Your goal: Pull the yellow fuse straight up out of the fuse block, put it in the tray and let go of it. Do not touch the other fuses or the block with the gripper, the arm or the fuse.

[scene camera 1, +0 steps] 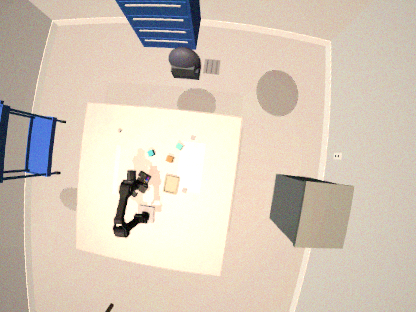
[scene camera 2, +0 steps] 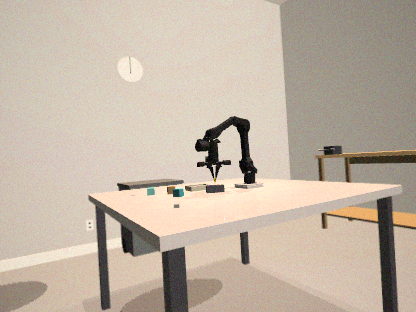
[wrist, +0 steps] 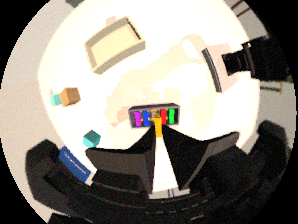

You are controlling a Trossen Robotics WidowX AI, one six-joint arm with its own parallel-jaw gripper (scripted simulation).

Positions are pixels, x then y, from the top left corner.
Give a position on a tray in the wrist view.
120,39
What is my gripper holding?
A yellow fuse.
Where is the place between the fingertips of my gripper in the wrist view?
At 158,127
